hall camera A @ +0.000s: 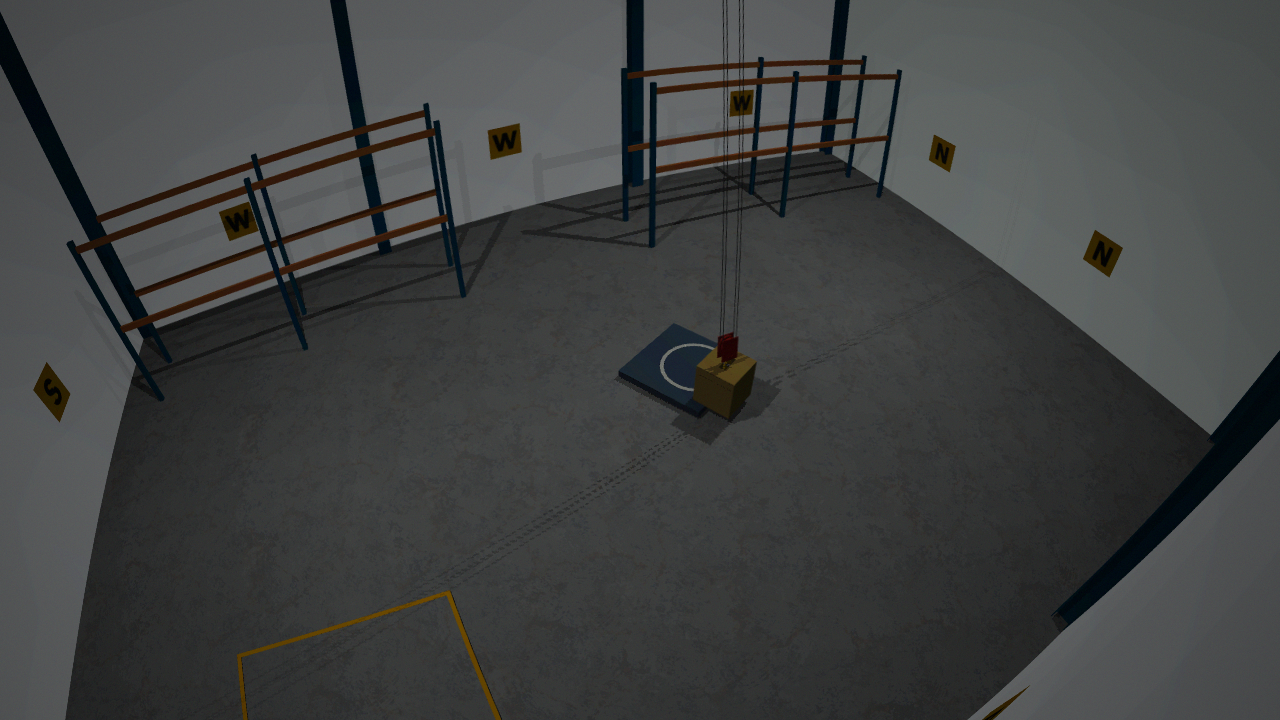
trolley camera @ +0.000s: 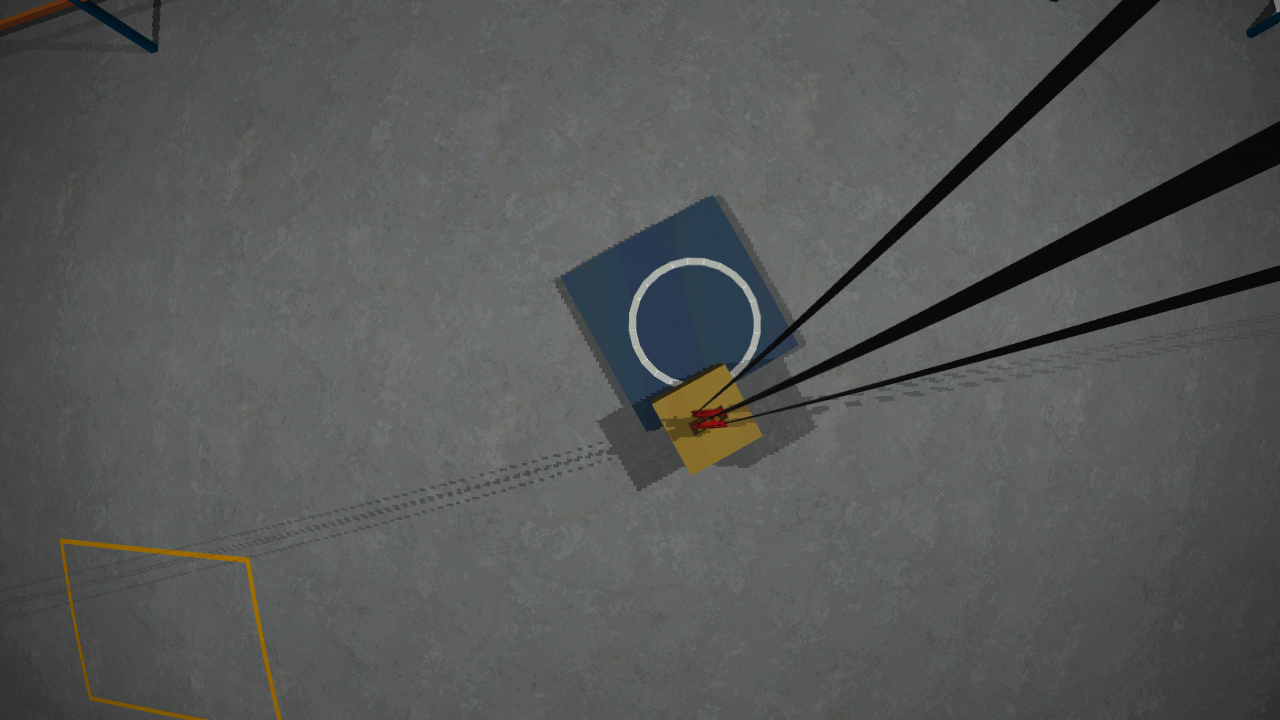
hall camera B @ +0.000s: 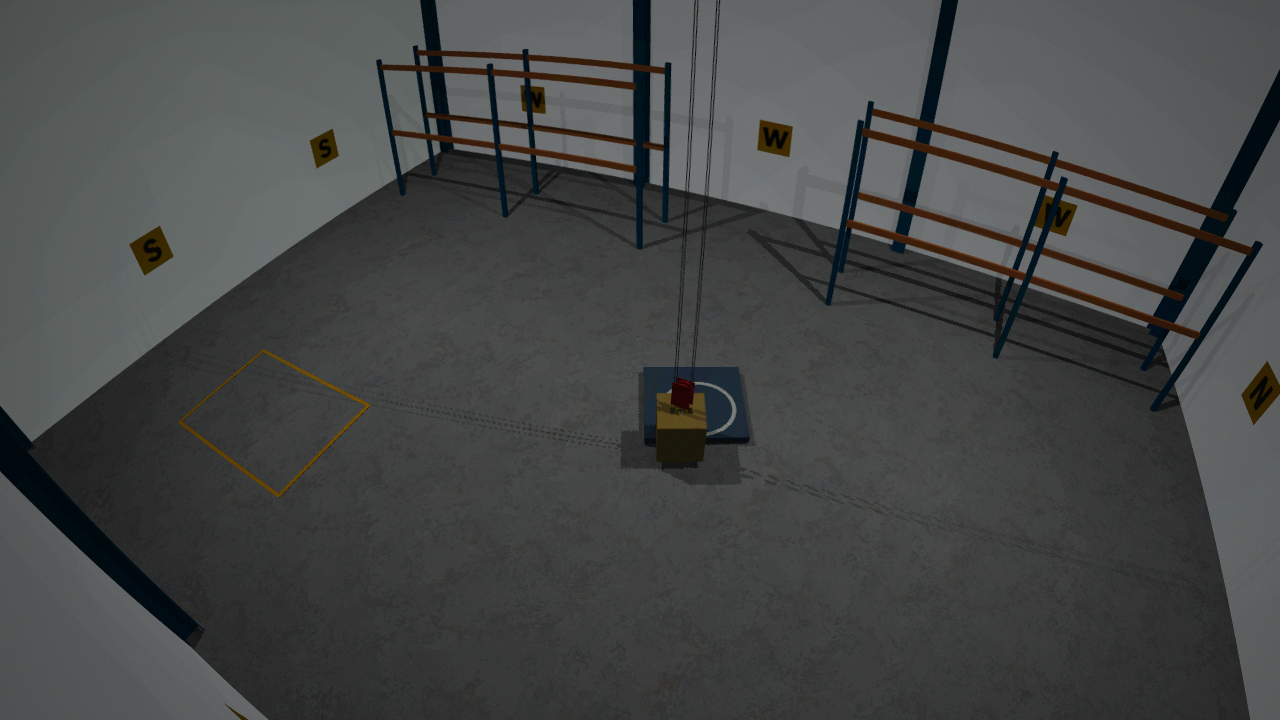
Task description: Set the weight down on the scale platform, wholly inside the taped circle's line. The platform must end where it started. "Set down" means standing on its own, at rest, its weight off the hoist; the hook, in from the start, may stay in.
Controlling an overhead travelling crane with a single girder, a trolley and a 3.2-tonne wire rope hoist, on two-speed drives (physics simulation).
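The weight (hall camera A: pixel 725 389) (hall camera B: pixel 680 443) (trolley camera: pixel 716 443), a yellow-brown block, hangs upright from my red hook block (hall camera A: pixel 727 347) (hall camera B: pixel 682 394) (trolley camera: pixel 709 424), low over the edge of the blue scale platform (hall camera A: pixel 648 367) (hall camera B: pixel 656 380) (trolley camera: pixel 608 304). In the trolley view most of it lies outside the platform's lower edge. Its upper corner reaches the white taped circle (hall camera A: pixel 662 365) (hall camera B: pixel 735 409) (trolley camera: pixel 632 322), hiding a bit of the line. Its shadows fall on the floor and the platform's edge. The ropes look straight. The hook's tip is too small to make out.
Two blue and orange racks (hall camera A: pixel 276 264) (hall camera A: pixel 651 165) (hall camera B: pixel 497 143) (hall camera B: pixel 1029 268) stand along the W wall, beyond the platform. A yellow outlined rectangle (hall camera A: pixel 344 624) (hall camera B: pixel 315 377) (trolley camera: pixel 154 549) is marked on the floor, well away from the platform.
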